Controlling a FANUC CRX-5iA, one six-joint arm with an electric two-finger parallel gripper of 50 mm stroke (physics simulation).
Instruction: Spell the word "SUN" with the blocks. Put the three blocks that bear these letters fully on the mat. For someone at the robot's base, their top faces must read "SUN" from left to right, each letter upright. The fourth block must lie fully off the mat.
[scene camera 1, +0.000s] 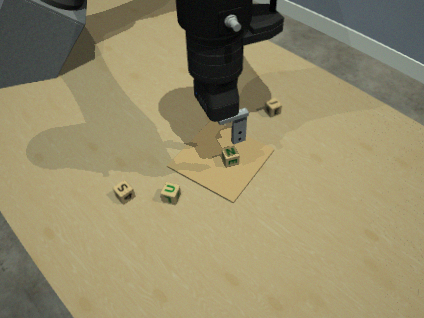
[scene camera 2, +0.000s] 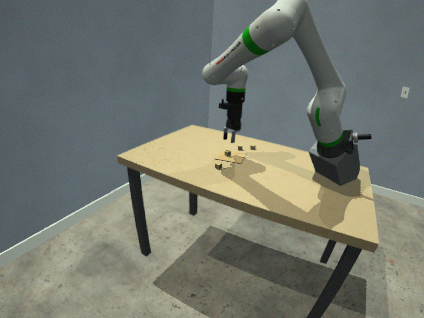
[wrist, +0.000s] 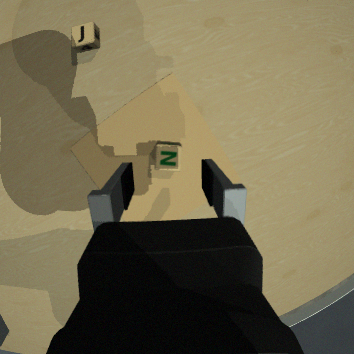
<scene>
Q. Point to my gripper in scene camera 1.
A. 230, 129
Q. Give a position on a n block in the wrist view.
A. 167, 154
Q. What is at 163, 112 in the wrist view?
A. A mat.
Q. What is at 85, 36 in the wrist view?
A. A j block.
</scene>
